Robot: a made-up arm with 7 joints. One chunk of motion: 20 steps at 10 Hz.
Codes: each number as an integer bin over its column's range. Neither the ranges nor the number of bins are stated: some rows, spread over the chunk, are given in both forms.
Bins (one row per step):
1: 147 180 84 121 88 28
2: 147 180 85 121 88 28
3: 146 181 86 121 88 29
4: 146 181 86 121 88 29
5: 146 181 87 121 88 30
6: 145 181 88 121 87 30
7: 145 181 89 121 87 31
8: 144 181 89 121 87 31
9: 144 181 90 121 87 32
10: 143 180 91 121 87 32
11: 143 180 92 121 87 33
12: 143 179 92 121 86 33
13: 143 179 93 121 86 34
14: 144 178 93 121 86 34
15: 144 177 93 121 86 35
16: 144 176 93 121 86 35
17: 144 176 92 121 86 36
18: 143 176 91 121 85 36
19: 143 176 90 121 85 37
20: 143 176 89 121 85 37
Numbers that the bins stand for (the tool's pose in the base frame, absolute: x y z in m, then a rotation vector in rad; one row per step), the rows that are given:
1: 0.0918 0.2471 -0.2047 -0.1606 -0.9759 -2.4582
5: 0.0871 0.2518 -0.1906 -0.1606 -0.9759 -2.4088
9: 0.0776 0.2518 -0.1765 -0.1606 -1.0006 -2.3594
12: 0.0729 0.2424 -0.1671 -0.1606 -1.0253 -2.3347
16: 0.0776 0.2282 -0.1624 -0.1606 -1.0253 -2.2853
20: 0.0729 0.2282 -0.1812 -0.1606 -1.0500 -2.2359
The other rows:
2: 0.0918 0.2471 -0.2000 -0.1606 -0.9759 -2.4582
3: 0.0871 0.2518 -0.1953 -0.1606 -0.9759 -2.4335
4: 0.0871 0.2518 -0.1953 -0.1606 -0.9759 -2.4335
6: 0.0824 0.2518 -0.1859 -0.1606 -1.0006 -2.4088
7: 0.0824 0.2518 -0.1812 -0.1606 -1.0006 -2.3841
8: 0.0776 0.2518 -0.1812 -0.1606 -1.0006 -2.3841
10: 0.0729 0.2471 -0.1718 -0.1606 -1.0006 -2.3594
11: 0.0729 0.2471 -0.1671 -0.1606 -1.0006 -2.3347
13: 0.0729 0.2424 -0.1624 -0.1606 -1.0253 -2.3100
14: 0.0776 0.2376 -0.1624 -0.1606 -1.0253 -2.3100
15: 0.0776 0.2329 -0.1624 -0.1606 -1.0253 -2.2853
17: 0.0776 0.2282 -0.1671 -0.1606 -1.0253 -2.2606
18: 0.0729 0.2282 -0.1718 -0.1606 -1.0500 -2.2606
19: 0.0729 0.2282 -0.1765 -0.1606 -1.0500 -2.2359

